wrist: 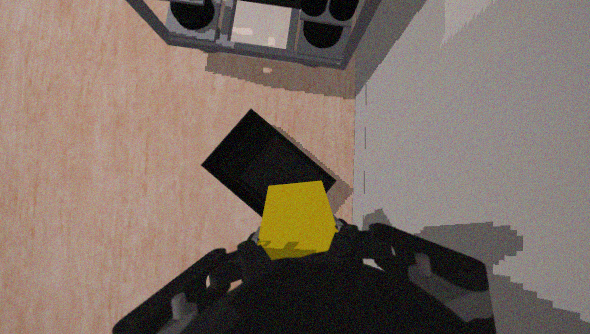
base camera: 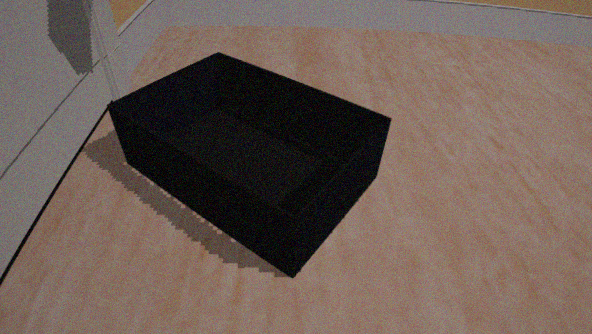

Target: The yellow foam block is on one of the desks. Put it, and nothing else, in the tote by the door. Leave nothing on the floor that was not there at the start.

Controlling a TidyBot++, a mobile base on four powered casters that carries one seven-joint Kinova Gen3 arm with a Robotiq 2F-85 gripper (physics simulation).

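Places are measured from the arm's base along level axes (x ahead, y left, z up), in metres.
Pixels of known places: gripper, fingertip midpoint: (wrist: 298,230).
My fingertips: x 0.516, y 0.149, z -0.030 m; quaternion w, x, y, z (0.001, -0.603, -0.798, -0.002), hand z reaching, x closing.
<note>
For each thing: its top centre in the pictures, then the offset to it from my fingertips.
- black tote, middle of its top: (base camera: 244,110) (wrist: 269,172) dx -0.049, dy -0.070, dz -0.266 m
- yellow foam block, middle of its top: (wrist: 303,258) dx -0.002, dy +0.000, dz +0.057 m
The black tote (base camera: 300,235) (wrist: 245,150) stands open on the wooden floor close to the wall. Its inside is dark, and no block shows in it in the base camera view. My gripper (wrist: 298,230) is shut on the yellow foam block (wrist: 298,215). In the wrist view the block is held above the floor and overlaps the lower right part of the tote, hiding that part of its rim. How high the block hangs over the tote I cannot tell. The gripper does not show in the base camera view.
The robot's grey base frame (wrist: 260,56) with dark round parts is at the top of the wrist view, near the tote. A pale wall (base camera: 30,115) (wrist: 475,140) runs beside the tote. A grey wall strip (base camera: 350,20) borders the floor at the back.
</note>
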